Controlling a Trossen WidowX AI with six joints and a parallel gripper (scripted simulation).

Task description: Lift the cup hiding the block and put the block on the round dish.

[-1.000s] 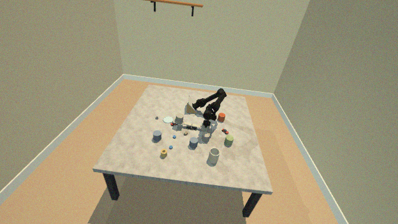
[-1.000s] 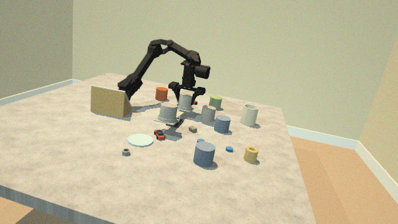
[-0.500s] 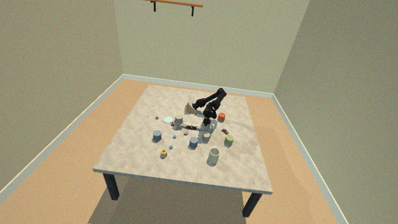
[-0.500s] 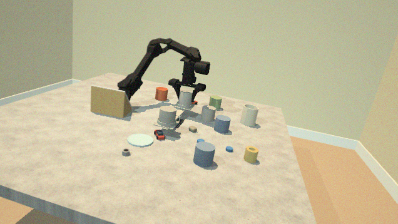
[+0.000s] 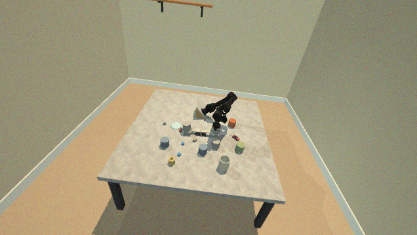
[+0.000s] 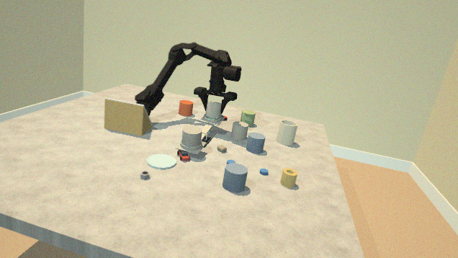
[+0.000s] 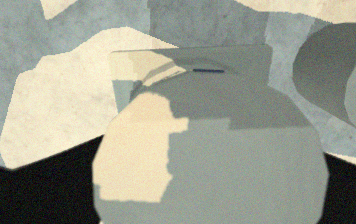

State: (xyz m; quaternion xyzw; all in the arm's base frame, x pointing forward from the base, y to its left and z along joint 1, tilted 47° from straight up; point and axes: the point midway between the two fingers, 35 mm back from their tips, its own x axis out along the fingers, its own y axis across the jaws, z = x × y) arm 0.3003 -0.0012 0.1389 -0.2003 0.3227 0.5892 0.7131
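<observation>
Now: the pale green block 20 mm below my gripper tip. Round my gripper tip: balance 20 mm behind, 130 mm to the right, 60 mm below; orange cylinder 180 mm behind, 170 mm to the left, 60 mm below; green cup 150 mm ahead, 220 mm to the left, 60 mm below.
</observation>
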